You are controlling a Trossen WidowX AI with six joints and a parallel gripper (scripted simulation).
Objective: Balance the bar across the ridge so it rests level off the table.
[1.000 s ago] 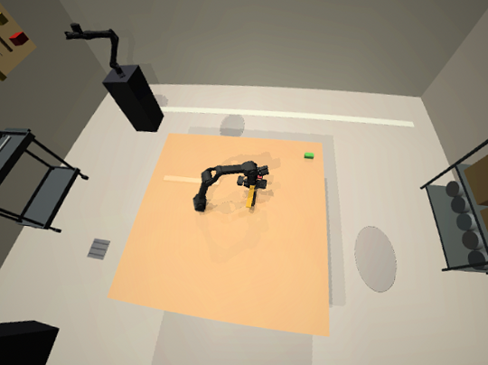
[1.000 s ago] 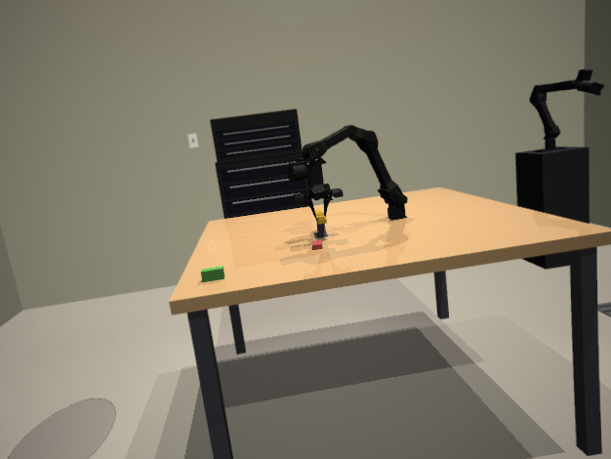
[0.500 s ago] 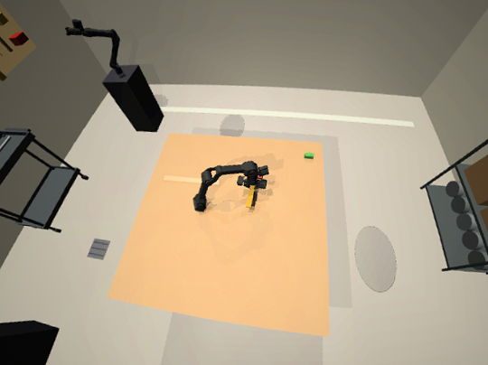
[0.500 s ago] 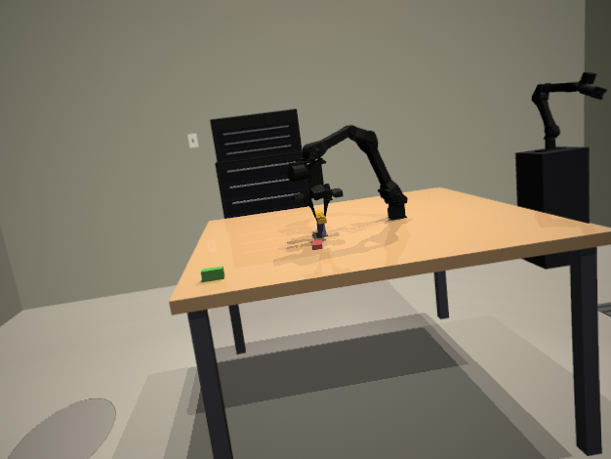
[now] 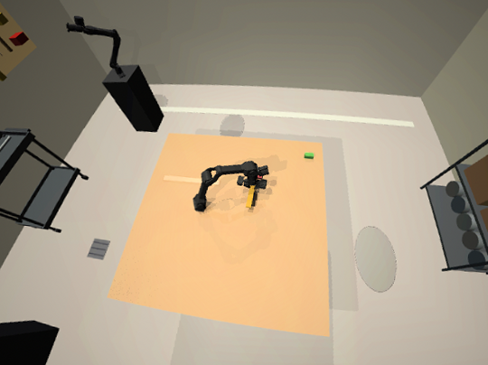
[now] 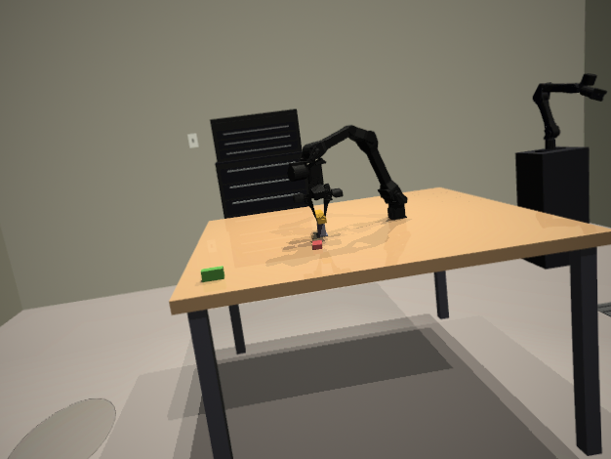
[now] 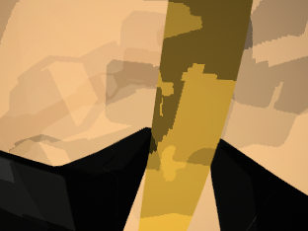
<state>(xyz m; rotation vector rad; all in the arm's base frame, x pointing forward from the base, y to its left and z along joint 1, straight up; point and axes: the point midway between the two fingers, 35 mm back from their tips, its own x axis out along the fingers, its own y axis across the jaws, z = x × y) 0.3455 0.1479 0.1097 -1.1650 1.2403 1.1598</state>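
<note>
Right now the yellow bar is 3 cm to the right of my gripper tip. From my gripper tip the other things lie so: green block 39 cm ahead, 35 cm to the left, 6 cm below; red block 4 cm ahead, 15 cm to the left, 7 cm below.
</note>
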